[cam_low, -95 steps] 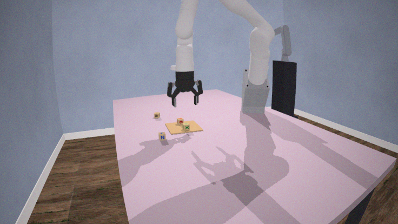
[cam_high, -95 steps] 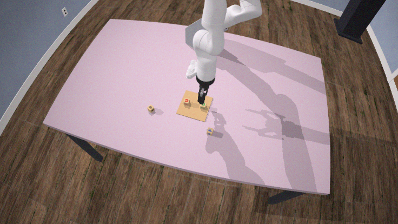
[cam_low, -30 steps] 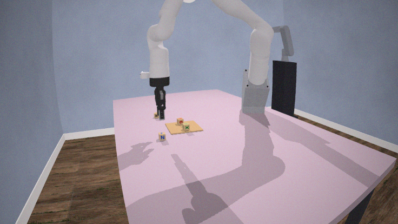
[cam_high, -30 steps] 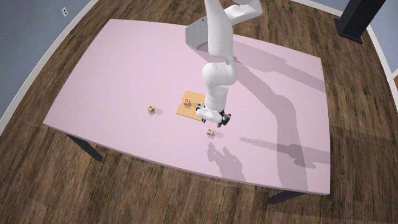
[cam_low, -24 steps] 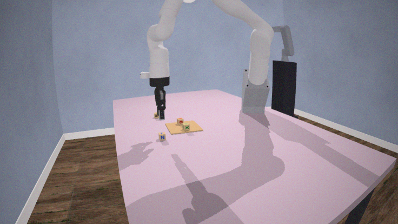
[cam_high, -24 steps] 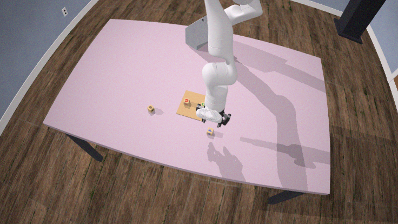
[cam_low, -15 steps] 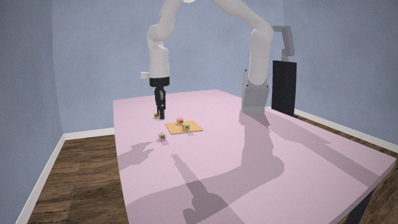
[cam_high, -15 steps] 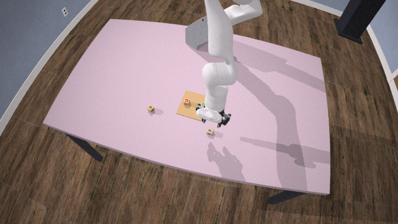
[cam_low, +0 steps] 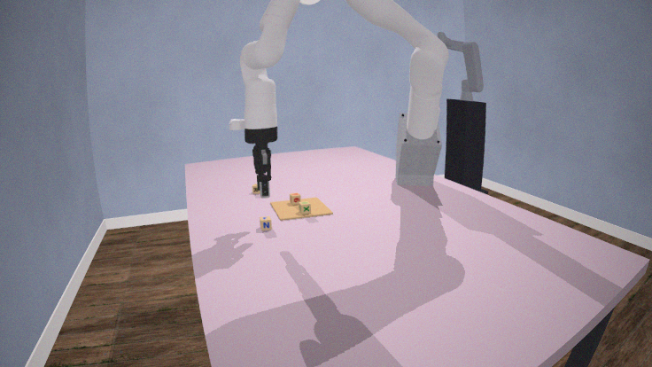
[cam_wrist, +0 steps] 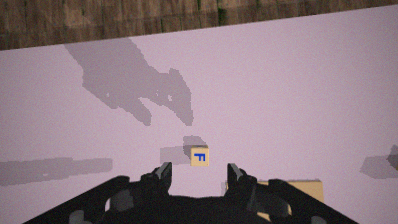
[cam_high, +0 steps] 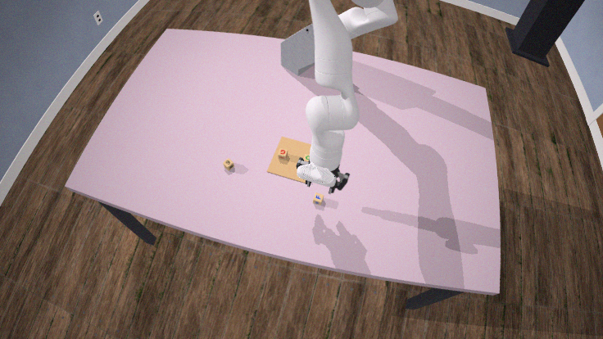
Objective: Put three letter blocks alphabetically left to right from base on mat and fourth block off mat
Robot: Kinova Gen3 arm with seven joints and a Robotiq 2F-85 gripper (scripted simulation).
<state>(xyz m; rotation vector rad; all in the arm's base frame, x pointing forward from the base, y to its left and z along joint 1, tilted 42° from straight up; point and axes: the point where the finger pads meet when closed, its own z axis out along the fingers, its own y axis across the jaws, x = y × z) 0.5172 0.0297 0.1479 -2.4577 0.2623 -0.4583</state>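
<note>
My hand is 90 mm above the blue N block. Also, from my hand: green D block 120 mm behind, 80 mm below, 60 mm to the right; tan mat 120 mm behind, 100 mm to the right, 100 mm below.
</note>
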